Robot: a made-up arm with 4 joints. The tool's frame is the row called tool.
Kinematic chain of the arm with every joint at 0, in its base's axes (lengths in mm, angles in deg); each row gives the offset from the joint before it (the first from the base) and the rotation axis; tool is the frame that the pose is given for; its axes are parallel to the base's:
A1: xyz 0 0 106.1 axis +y
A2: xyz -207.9 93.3 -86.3 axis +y
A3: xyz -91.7 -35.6 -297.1 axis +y
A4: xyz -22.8 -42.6 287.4 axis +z
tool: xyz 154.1 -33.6 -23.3
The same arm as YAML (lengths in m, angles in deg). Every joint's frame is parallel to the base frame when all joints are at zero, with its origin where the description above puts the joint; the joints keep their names.
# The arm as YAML. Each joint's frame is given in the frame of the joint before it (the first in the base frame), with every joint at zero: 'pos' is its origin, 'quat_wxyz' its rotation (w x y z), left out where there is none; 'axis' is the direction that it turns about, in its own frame. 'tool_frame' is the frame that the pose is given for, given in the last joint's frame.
length_unit: m
angle_unit: deg
joints:
  - joint: A1
    pos: [0.0, 0.0, 0.1061]
    axis: "+y"
  - joint: A2
    pos: [-0.2079, 0.0933, -0.0863]
    axis: "+y"
  - joint: A3
    pos: [-0.0917, -0.0356, -0.2971]
    axis: "+y"
  - joint: A4
    pos: [-0.0228, -0.0426, 0.2874]
    axis: "+z"
tool_frame:
  pos: [0.1541, -0.0336, -0.0233]

